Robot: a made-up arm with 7 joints.
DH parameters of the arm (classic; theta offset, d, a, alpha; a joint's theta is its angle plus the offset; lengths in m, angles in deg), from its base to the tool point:
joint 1: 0 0.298 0 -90
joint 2: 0 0 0 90
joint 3: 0 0.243 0.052 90
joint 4: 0 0 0.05 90
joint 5: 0 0.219 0 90
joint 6: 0 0 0.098 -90
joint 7: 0 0.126 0 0
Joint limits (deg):
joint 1: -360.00..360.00
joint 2: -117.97..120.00
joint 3: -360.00..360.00
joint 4: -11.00..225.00
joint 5: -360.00..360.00
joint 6: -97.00..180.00
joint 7: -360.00..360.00
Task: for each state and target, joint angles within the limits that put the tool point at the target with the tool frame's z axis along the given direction. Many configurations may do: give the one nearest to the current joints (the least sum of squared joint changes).
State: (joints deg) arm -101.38 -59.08 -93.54 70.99 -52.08 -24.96 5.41
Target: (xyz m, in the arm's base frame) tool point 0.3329 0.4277 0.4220 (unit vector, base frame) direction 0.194 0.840 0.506
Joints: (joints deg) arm -154.92 -103.81 -62.37 100.05 -44.80 -19.32 5.41
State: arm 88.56 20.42 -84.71 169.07 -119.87 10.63 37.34
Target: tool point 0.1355 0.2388 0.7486 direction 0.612 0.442 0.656
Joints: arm 110.74 25.81 -124.39 164.21 -144.65 -33.81 37.34
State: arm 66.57 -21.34 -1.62 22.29 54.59 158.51 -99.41
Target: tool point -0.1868 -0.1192 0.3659 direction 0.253 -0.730 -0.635
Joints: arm 94.67 -69.00 41.28 44.76 62.71 151.57 -99.41
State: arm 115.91 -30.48 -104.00 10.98 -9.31 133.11 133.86
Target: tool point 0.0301 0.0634 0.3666 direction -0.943 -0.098 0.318
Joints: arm 89.95 -44.35 -73.89 22.16 30.63 126.90 133.86
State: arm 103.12 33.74 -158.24 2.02 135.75 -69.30 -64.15
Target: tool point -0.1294 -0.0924 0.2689 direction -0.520 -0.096 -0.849
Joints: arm 97.39 7.65 -172.03 -10.71 89.72 -30.73 -64.15
